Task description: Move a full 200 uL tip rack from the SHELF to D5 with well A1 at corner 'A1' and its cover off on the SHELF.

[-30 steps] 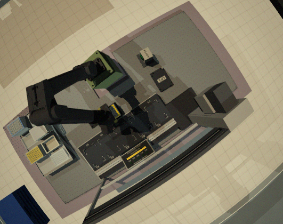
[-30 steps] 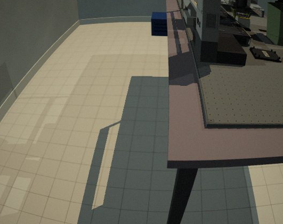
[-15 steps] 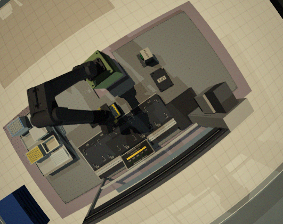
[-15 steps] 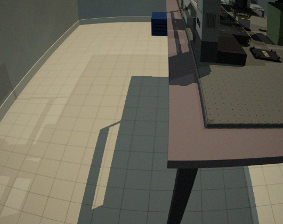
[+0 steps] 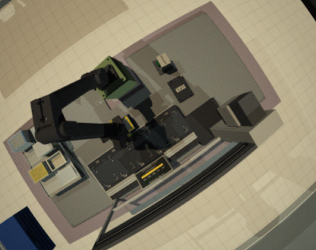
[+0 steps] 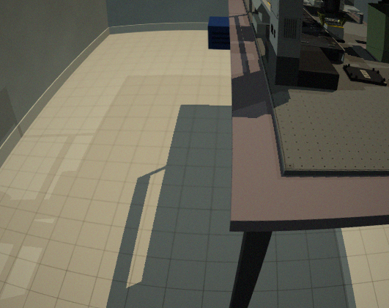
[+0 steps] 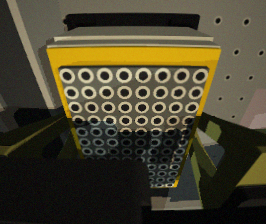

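The yellow tip rack is 1 cm behind my hand, 1 cm to the left of it and 1 cm above it. From my hand the other things lie so: shelf label: 10 cm behind, 36 cm to the right, 4 cm below; then ready key box: 21 cm behind, 38 cm to the left, 2 cm above; then RG nest: 4 cm below.
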